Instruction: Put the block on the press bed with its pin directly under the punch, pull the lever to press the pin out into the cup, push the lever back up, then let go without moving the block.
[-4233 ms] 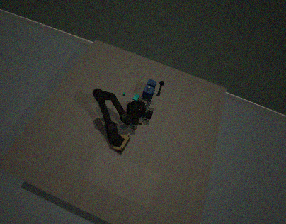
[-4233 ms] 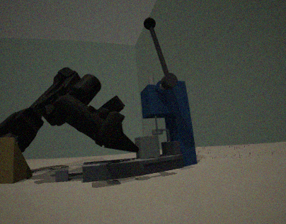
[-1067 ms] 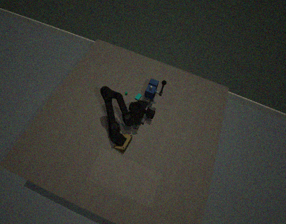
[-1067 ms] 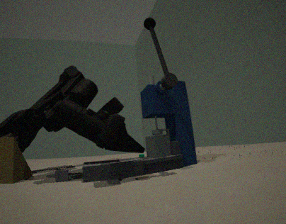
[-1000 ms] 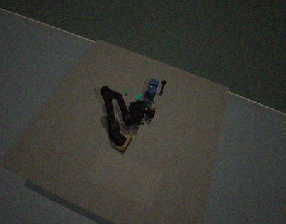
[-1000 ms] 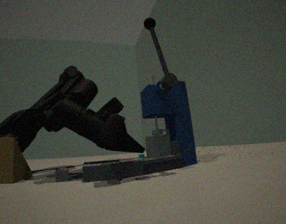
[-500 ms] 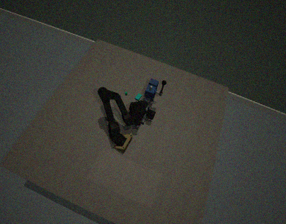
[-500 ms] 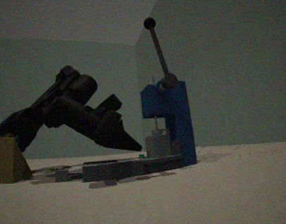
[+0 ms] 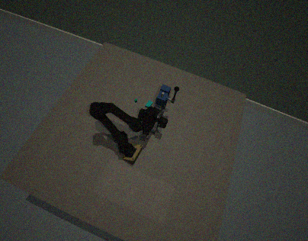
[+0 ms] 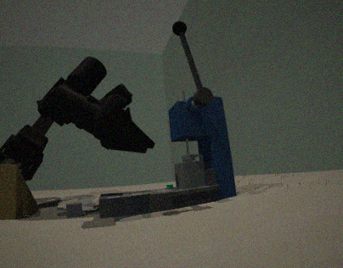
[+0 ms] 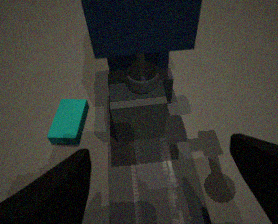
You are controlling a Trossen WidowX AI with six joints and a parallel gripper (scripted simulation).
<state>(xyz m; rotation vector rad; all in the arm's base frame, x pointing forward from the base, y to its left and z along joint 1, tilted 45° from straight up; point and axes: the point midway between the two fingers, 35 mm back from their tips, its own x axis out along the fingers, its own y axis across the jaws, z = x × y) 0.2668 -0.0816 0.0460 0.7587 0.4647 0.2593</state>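
My gripper tip is 80 mm short of the dark lever, 60 mm to the left of it and 160 mm below it. Also, from my gripper tip: pale round pin 80 mm ahead, 10 mm to the left, 40 mm below; then teal block 100 mm ahead, 90 mm to the left, 100 mm below; then thin punch 80 mm ahead, 10 mm to the left, 40 mm above.
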